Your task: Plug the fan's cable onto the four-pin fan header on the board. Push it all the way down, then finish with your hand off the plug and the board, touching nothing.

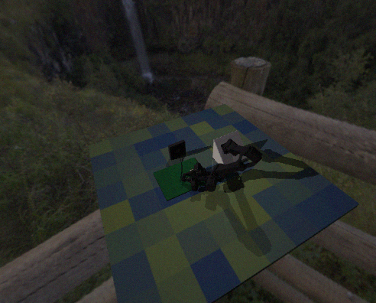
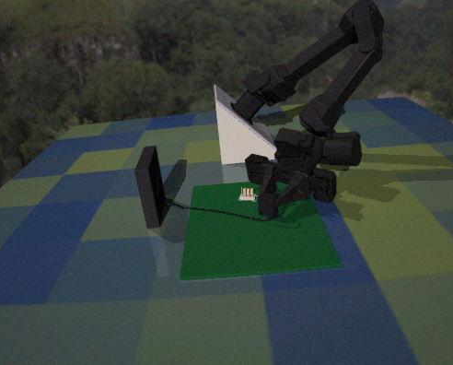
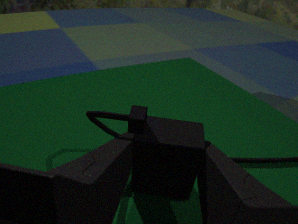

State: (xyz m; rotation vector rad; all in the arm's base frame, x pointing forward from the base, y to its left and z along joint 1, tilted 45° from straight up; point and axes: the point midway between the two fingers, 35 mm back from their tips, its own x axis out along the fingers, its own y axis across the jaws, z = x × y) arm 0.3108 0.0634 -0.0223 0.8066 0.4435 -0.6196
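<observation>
Now: the black plug 10 mm below my gripper tip. The rest, counted from my gripper tip: white four-pin fan header 80 mm behind, 30 mm to the right, 30 mm below; black fan 70 mm behind, 210 mm to the right, 30 mm above; green board 30 mm to the right, 50 mm below.
</observation>
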